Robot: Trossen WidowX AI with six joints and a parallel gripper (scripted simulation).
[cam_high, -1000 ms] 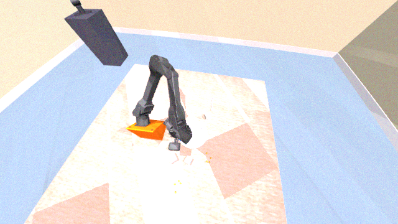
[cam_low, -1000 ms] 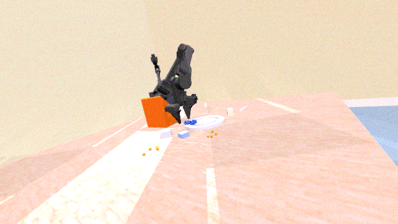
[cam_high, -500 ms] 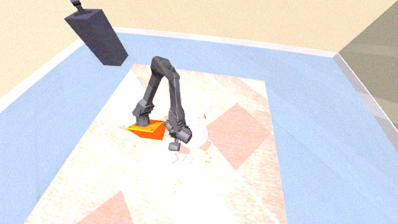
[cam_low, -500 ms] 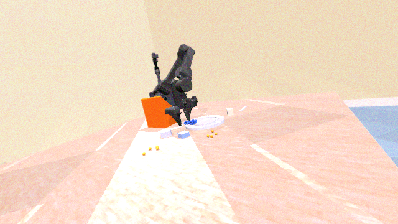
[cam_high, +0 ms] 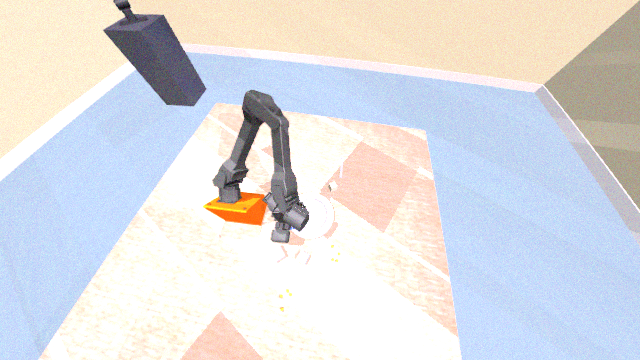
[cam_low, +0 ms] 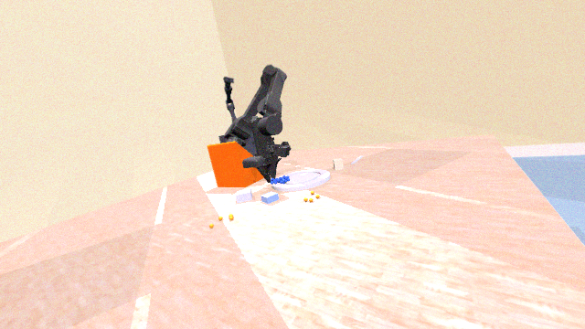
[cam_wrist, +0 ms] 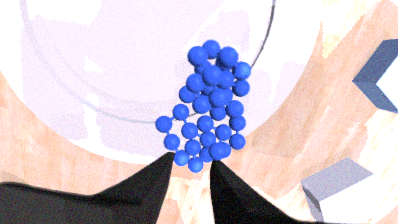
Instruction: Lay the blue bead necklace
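Right now the round white bead board is 9 cm ahead of my gripper tip, 5 cm to the left of it and 1 cm below it. From my gripper tip the other things lie so: white block 12 cm to the right, 1 cm behind; light blue cube 12 cm to the right, 8 cm ahead, 1 cm below; beige cube 18 cm to the left, 17 cm ahead.
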